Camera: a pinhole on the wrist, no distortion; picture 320 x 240 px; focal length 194.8 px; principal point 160.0 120.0 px. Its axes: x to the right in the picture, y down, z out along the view. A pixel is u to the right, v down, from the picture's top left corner.
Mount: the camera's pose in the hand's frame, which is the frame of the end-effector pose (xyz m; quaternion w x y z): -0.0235 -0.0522 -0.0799 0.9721 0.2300 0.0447 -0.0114
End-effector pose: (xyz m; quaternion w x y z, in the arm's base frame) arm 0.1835 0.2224 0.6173 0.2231 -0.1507 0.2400 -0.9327
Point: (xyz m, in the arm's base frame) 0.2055 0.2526 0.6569
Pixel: outside the picture
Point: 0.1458 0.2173 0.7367
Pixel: 235.3 193.5
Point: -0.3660 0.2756 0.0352
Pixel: behind the camera
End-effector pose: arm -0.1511 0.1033 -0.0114 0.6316 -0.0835 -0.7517 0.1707
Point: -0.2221 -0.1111 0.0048
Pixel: 127.3 75.1
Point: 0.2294 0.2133 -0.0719
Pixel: behind the camera
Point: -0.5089 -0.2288 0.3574
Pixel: 255.4 80.3
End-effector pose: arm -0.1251 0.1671 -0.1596 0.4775 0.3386 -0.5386 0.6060
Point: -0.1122 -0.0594 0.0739
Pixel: 248.0 189.1
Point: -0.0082 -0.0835 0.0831
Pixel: 220.7 137.2
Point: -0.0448 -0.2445 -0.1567
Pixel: 101.3 197.7
